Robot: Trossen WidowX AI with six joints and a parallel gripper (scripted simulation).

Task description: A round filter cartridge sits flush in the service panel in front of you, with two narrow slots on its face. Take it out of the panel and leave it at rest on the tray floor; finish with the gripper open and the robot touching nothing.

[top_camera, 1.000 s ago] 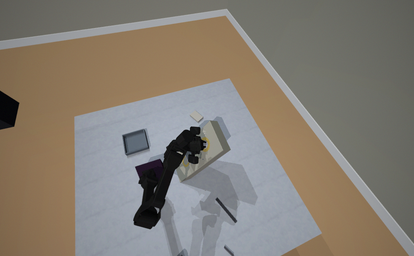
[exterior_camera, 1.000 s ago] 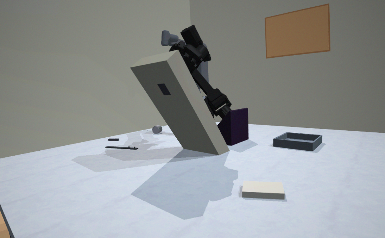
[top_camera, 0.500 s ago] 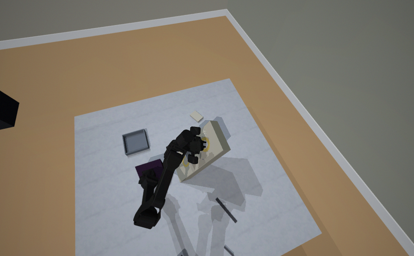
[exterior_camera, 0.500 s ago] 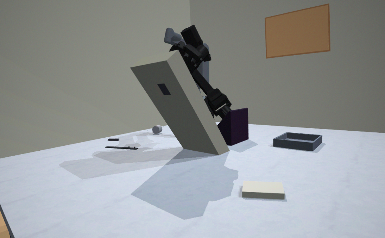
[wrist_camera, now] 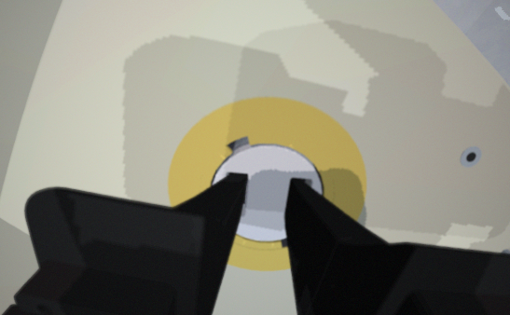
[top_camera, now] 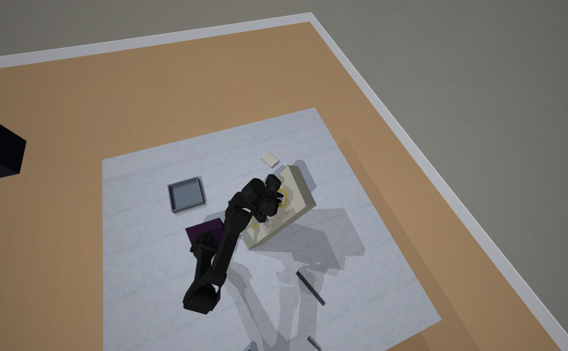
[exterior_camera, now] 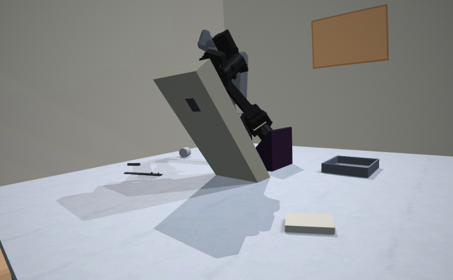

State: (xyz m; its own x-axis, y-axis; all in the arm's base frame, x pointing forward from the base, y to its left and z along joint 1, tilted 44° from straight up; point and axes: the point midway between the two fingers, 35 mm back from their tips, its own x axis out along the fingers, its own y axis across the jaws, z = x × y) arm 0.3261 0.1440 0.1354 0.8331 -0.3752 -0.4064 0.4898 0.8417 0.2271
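My gripper tip is now 10 mm short of the round filter cartridge and 10 mm above it. From my gripper tip the other things lie so: small grey cylinder: 480 mm to the right, 290 mm behind, 250 mm below; grey tray: 420 mm behind, 270 mm to the left, 260 mm below; cream flat block: 350 mm to the left, 260 mm below, 50 mm ahead.
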